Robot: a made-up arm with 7 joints.
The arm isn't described. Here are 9 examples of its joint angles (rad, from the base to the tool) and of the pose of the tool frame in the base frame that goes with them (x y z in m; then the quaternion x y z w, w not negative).
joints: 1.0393 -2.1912 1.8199 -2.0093 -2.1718 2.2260 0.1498
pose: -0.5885 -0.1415 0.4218 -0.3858 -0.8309 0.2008 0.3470
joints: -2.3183 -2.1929 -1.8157 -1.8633 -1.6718 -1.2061 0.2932
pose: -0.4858 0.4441 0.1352 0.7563 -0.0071 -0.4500 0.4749
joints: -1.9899 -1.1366 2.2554 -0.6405 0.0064 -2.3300 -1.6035
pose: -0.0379 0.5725 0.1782 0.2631 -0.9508 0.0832 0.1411
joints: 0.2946 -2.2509 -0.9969 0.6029 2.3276 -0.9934 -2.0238
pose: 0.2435 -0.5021 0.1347 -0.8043 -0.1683 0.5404 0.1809
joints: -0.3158 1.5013 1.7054 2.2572 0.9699 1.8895 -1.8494
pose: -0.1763 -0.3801 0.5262 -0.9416 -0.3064 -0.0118 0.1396
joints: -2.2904 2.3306 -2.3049 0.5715 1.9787 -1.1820 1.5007
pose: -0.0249 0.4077 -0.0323 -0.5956 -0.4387 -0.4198 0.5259
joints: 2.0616 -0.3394 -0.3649 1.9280 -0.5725 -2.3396 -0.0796
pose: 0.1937 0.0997 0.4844 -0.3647 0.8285 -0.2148 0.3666
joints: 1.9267 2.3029 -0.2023 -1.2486 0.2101 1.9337 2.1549
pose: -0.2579 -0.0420 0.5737 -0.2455 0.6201 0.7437 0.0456
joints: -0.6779 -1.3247 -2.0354 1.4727 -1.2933 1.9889 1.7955
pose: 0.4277 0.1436 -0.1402 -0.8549 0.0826 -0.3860 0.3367
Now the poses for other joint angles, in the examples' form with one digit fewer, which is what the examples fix.
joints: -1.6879 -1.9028 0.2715 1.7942 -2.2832 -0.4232 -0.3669
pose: 0.479 -0.372 -0.097 0.115 0.391 0.625 0.666
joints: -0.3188 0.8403 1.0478 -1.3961 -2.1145 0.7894 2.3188
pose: -0.563 0.046 1.017 -0.091 0.481 0.712 0.503
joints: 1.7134 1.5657 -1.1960 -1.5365 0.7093 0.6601 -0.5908
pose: 0.232 -0.501 0.333 -0.265 -0.724 0.512 0.378
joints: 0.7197 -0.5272 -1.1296 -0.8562 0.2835 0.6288 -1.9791
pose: -0.184 0.238 0.530 -0.801 0.540 -0.156 0.207
